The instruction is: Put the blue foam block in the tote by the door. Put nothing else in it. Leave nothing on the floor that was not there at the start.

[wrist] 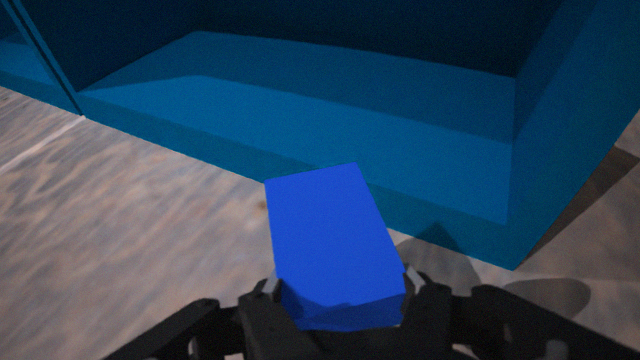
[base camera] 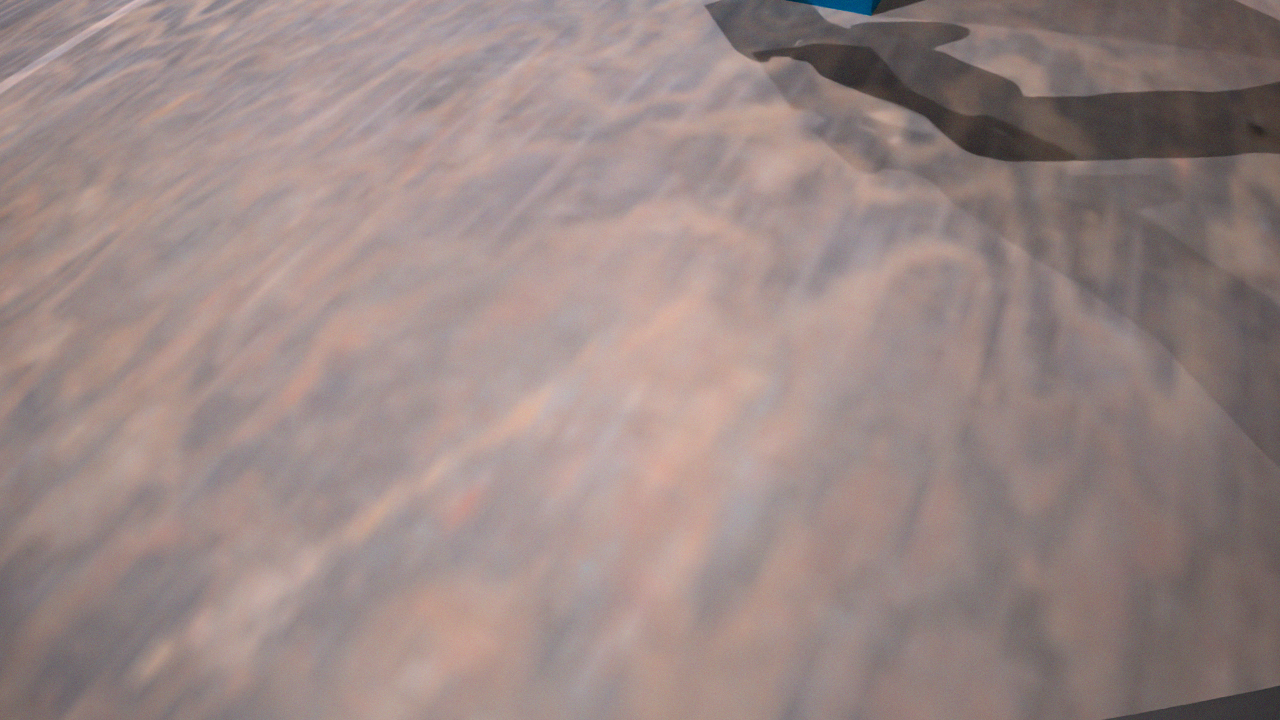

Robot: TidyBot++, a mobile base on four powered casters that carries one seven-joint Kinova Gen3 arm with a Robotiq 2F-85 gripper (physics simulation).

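Places are measured from the arm's base along level axes (x ahead, y left, z up), in millimetres.
Pixels of known places: gripper, fingertip midpoint: [wrist: 341, 284].
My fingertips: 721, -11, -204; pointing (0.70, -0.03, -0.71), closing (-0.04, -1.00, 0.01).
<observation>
Behind a point stands the place of what it marks, as x, y, z.
My gripper [wrist: 341, 284] {721, -11, -204} is shut on the blue foam block [wrist: 332, 230] {742, -8, -182} in the wrist view. The block sticks out past the fingertips, in front of a darker blue, open-fronted unit [wrist: 450, 226] {850, -155, -351} and overlapping the view of its lower front edge. The block and gripper are outside the unit's opening, above the floor; their exact height cannot be told. The gripper does not show in the base camera view. A tote by a door cannot be made out as such in either view.
In the base camera view a corner of the blue unit [base camera: 854, 5] {813, -220, -389} shows at the top edge. In the wrist view its right side wall [wrist: 565, 150] {819, -209, -210} and a divider [wrist: 47, 57] {1259, 553, -239} at the left stand upright. Shadows lie on the wood-patterned floor [base camera: 537, 358] {403, 67, -397} [wrist: 190, 235] {898, 189, -396}.
</observation>
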